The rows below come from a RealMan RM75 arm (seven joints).
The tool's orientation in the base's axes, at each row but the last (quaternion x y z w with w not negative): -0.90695, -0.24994, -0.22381, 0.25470; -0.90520, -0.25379, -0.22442, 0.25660; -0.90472, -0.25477, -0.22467, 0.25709; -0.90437, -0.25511, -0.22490, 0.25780; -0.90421, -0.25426, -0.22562, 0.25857; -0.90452, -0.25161, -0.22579, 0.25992; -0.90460, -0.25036, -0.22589, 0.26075; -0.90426, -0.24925, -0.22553, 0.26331; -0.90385, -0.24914, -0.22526, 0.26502; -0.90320, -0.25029, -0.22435, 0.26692
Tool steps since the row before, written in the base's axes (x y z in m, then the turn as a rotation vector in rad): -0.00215, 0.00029, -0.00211, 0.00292, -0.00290, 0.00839; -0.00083, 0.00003, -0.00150, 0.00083, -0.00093, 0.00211; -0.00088, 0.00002, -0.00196, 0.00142, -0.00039, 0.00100; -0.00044, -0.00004, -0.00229, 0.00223, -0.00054, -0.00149; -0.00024, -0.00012, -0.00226, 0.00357, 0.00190, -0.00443; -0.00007, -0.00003, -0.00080, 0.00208, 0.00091, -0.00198; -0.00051, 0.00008, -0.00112, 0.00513, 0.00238, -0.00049; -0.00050, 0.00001, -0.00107, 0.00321, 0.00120, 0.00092; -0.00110, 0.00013, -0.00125, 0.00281, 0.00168, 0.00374; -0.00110, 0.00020, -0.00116, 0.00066, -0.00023, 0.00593
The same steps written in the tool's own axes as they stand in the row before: -0.00269, -0.00070, 0.00119, 0.00575, 0.00088, -0.00731; -0.00143, 0.00003, 0.00094, 0.00145, 0.00042, -0.00193; -0.00172, 0.00017, 0.00127, 0.00150, 0.00076, -0.00060; -0.00158, 0.00058, 0.00161, 0.00073, 0.00221, 0.00144; -0.00144, 0.00075, 0.00159, 0.00101, 0.00222, 0.00548; -0.00050, 0.00027, 0.00057, 0.00084, 0.00123, 0.00262; -0.00097, 0.00005, 0.00076, 0.00450, 0.00135, 0.00319; -0.00096, 0.00010, 0.00068, 0.00338, 0.00061, 0.00090; -0.00148, -0.00026, 0.00072, 0.00475, -0.00101, -0.00107; -0.00141, -0.00035, 0.00070, 0.00363, -0.00165, -0.00445
